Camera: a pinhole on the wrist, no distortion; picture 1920 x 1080 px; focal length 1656.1 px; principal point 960.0 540.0 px. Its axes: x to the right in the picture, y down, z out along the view. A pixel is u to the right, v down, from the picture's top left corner.
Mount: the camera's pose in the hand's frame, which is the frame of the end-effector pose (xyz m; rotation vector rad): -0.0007 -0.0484 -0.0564 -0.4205 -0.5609 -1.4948
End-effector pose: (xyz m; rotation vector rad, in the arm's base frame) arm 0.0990 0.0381 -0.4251 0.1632 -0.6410 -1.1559
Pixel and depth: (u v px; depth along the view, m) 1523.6 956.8 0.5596
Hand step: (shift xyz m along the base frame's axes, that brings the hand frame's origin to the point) -0.1569 0.0801 0.5113
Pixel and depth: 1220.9 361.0 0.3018
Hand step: -0.0607 0.1329 0.1874
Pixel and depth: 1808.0 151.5 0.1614
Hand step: -0.0966 0.0623 0.0662
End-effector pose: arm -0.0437 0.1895 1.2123 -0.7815 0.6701 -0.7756
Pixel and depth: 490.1 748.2 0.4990
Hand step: 0.3405 0.2514 -0.1523
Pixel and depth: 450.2 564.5 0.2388
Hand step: 0.1142 0.1191 -0.0678
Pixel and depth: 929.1 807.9 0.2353
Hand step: 0.1438 0.0794 -0.0084
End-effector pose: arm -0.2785 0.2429 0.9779 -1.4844 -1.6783 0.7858
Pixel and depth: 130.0 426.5 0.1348
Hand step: 0.0361 -0.0089 -0.0801
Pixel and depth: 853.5 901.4 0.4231
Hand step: -0.1161 0.0933 -0.3280
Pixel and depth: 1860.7 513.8 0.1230
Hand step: -0.0848 -0.0158 -0.0199
